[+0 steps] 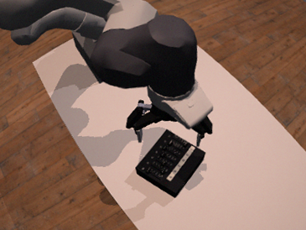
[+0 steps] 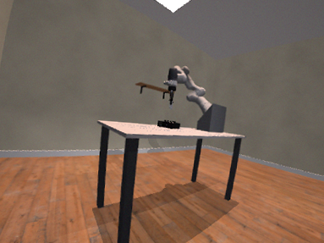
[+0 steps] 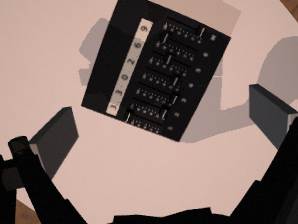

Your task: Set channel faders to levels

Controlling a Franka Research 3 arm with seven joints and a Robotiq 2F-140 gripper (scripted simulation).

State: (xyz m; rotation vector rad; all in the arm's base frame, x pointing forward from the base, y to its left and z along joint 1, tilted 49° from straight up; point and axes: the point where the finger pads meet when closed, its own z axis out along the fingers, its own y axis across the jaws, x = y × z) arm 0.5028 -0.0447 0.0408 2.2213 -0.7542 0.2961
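Now: the master fader 130 mm below my hand and 70 mm to the right of it.
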